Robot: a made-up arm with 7 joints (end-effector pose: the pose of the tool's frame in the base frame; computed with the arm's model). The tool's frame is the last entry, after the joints. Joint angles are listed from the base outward.
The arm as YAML. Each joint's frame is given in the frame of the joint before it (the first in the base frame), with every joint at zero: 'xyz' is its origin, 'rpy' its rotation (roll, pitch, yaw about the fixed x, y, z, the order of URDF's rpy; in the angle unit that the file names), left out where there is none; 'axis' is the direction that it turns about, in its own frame. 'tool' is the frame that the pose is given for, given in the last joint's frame.
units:
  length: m
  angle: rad
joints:
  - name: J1
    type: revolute
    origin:
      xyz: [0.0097, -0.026, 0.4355]
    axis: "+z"
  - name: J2
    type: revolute
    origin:
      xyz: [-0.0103, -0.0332, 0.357]
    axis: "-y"
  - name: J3
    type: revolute
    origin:
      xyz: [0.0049, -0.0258, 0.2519]
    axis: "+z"
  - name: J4
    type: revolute
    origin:
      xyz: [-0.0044, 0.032, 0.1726]
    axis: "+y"
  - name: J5
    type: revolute
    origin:
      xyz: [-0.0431, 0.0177, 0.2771]
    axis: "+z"
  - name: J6
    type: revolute
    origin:
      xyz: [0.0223, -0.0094, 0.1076]
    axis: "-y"
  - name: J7
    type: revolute
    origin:
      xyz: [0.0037, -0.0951, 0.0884]
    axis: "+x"
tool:
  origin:
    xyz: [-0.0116, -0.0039, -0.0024]
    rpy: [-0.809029, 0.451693, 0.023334]
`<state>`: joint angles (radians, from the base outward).
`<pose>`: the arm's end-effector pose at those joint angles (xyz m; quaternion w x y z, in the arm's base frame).
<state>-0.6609 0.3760 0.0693 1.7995 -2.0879 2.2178 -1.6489</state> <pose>0.1755 -0.0195 1.3424 0.6390 0.7567 0.0128 0.1371</pose>
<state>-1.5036 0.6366 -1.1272 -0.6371 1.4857 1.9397 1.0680</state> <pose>0.0607 0.4889 1.3393 0.4793 -0.7832 -0.3659 0.1514</pose>
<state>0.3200 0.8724 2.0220 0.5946 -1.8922 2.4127 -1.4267</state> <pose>-0.6085 -0.2906 1.1846 0.1289 0.1984 -0.6289 -0.7406</pose>
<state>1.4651 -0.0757 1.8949 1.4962 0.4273 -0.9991 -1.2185</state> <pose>-0.3624 -0.0959 1.1707 0.8802 0.3073 0.3535 0.0766</pose>
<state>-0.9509 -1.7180 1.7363 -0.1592 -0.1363 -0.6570 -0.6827</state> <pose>0.4111 -0.7821 0.5816 0.7285 0.0377 0.1118 0.6748</pose>
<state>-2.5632 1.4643 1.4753 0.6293 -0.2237 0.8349 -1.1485</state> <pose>0.7719 0.3563 0.9470 0.3110 0.7812 -0.5030 0.2002</pose>
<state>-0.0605 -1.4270 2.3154 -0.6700 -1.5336 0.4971 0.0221</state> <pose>0.6868 -0.4745 0.6649 0.7482 0.2257 0.5532 0.2885</pose>
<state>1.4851 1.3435 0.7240 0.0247 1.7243 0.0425 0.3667</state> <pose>-0.1091 -0.8971 0.9987 0.3567 0.3981 0.6873 -0.4919</pose>
